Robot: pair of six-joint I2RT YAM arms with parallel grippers.
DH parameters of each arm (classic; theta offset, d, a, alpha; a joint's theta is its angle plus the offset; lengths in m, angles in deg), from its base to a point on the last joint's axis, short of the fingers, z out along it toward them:
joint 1: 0 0.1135 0.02 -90
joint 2: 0 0 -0.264 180
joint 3: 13.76 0 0.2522 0
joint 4: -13.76 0 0.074 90
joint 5: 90 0 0 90
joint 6: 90 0.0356 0 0
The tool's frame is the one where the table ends.
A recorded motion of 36 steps. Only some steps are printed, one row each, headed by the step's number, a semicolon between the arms.
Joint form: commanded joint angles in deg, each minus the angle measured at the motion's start. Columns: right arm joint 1, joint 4, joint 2, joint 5, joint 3, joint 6; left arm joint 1, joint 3, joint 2, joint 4, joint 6, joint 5.
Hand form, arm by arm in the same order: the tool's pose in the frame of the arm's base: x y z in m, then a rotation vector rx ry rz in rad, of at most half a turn. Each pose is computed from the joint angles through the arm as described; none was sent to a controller.
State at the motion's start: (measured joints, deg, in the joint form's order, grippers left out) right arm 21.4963 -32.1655 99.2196 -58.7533 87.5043 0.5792; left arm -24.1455 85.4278 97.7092 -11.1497 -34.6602 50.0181
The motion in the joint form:
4: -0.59 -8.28 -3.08 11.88 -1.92 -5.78; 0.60 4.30 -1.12 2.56 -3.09 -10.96
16: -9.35 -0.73 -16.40 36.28 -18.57 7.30; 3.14 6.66 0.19 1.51 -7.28 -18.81
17: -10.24 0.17 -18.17 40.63 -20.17 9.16; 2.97 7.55 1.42 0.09 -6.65 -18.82
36: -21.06 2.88 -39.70 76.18 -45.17 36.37; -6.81 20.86 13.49 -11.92 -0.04 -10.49
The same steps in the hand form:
4: 0.3288 0.1534 0.3137 -0.8830 2.2098 1.1239; 0.3565 -0.1798 0.3790 0.2795 1.9873 -1.3429
16: 0.3025 0.0790 0.2970 -0.2771 2.3831 0.6327; 0.3731 -0.1630 0.3820 0.0534 1.9947 -1.2405
17: 0.2984 0.0707 0.2973 -0.1861 2.3791 0.5500; 0.3772 -0.1659 0.3766 0.0552 2.0240 -1.2316
36: 0.2123 -0.0090 0.2477 0.8656 2.1687 -0.0401; 0.3779 -0.2531 0.3508 0.4022 2.2101 -1.3785

